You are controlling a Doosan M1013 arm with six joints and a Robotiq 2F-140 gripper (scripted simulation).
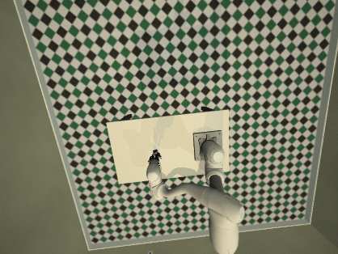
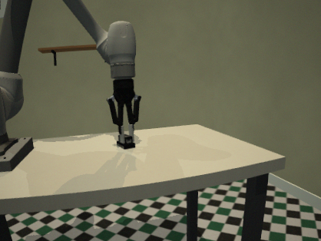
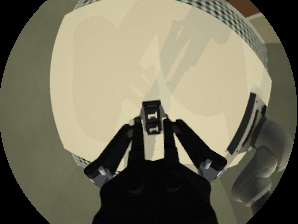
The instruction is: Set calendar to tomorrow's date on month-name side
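Right now my hand is 1 cm past the calendar tray, 2 cm to the right of it and 4 cm above it. Also, from my hand: black calendar cube 3 cm below.
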